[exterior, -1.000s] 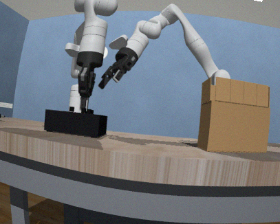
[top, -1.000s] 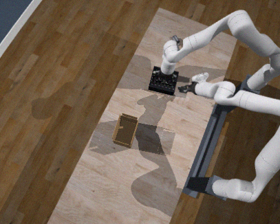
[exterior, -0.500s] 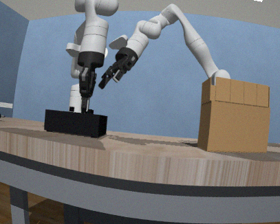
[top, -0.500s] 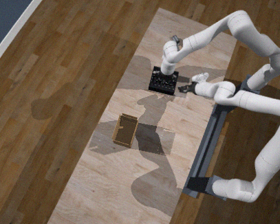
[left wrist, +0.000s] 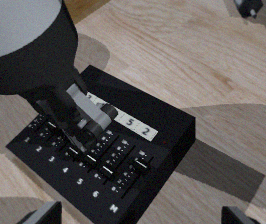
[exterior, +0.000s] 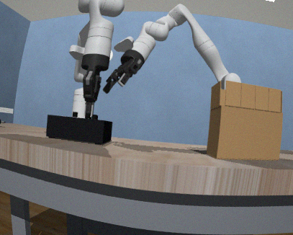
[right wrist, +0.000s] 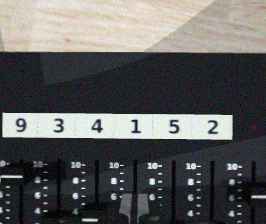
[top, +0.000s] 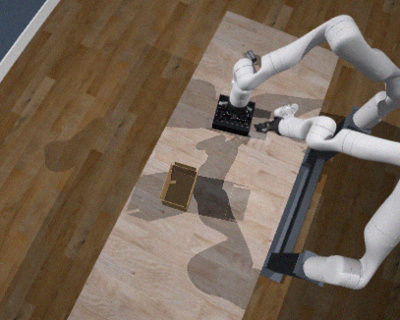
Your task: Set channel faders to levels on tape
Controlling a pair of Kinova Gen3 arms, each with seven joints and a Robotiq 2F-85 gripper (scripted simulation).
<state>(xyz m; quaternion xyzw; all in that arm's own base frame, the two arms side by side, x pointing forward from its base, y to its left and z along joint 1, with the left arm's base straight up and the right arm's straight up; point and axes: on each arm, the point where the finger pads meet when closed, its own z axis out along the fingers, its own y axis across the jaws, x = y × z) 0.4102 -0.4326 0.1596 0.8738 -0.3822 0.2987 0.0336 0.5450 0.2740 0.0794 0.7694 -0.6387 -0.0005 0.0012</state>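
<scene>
Now: right hand 2 cm to the right of the fader 4 and 1 cm above it. Round my right hand: fader 5: 2 cm behind, 1 cm to the left, 1 cm below; then fader 3: 2 cm ahead, 1 cm to the left, 1 cm below; then fader 2: 4 cm ahead, 1 cm to the left, 1 cm below.
</scene>
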